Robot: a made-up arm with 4 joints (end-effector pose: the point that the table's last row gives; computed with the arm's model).
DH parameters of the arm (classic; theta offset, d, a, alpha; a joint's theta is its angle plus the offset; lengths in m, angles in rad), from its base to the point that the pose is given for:
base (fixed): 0 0.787 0.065 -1.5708
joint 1: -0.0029 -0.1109 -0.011 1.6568
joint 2: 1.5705 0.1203 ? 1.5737
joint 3: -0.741 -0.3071 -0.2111 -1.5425
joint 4: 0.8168 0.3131 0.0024 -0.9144
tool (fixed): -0.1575 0.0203 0 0
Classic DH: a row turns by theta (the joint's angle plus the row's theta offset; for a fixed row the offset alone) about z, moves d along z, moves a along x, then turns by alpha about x.
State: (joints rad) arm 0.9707 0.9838 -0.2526 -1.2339
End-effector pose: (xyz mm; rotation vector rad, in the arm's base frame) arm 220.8 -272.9 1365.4 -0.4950 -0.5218 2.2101
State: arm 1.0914 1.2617 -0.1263 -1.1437
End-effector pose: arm 339.6 -387.4 1265.5 -0.0305 -0.7667 2.2771
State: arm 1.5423 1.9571 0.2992 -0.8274
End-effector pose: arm 544.1 -455.9 727.1 1.4585 -1.3447 1.8594
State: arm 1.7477 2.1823 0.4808 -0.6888
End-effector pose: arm 491.8 -387.7 510.6 1.9459 -1.5342 1.4052
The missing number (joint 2, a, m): 0.0836
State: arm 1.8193 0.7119 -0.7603 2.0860
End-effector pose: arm 539.7 -29.2 1164.0 -1.8604 0.1882 -0.2156
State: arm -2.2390 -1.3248 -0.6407 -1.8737
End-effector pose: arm -421.6 238.5 746.4 -0.5196 -0.4498 -1.4110
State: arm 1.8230 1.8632 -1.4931 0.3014
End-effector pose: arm 217.2 -549.6 1141.1 -0.0276 0.9100 -2.0888
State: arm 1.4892 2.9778 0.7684 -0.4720
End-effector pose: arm 537.3 -62.6 505.4 -1.7730 1.6876 -0.6197
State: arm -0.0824 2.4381 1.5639 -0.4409
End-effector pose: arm 470.6 -100.1 1009.3 -1.4815 0.5356 -2.0096
